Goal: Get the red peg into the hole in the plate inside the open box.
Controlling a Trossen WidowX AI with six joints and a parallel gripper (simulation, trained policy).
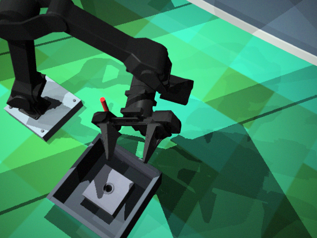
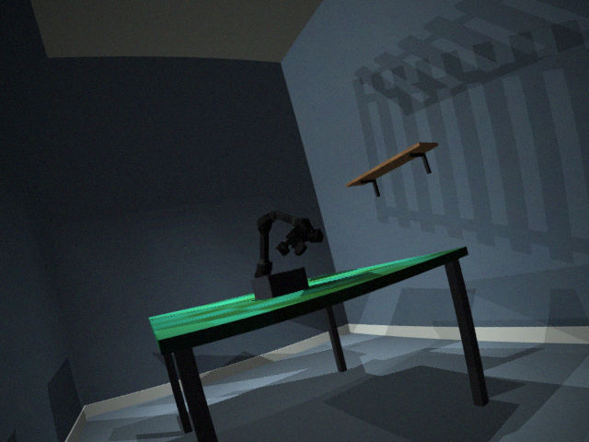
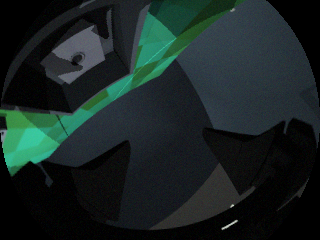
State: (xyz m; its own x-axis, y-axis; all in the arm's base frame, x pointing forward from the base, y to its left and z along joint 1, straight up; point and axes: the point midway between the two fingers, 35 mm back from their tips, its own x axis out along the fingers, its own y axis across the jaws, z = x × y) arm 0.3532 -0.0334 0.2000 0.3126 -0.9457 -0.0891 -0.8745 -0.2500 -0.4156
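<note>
The red peg lies 190 mm below my gripper tip, 190 mm behind it and 160 mm to the left of it. Also, from my gripper tip: grey box 200 mm below, 50 mm behind, 30 mm to the right; then grey plate 180 mm below, 50 mm behind, 30 mm to the right.
</note>
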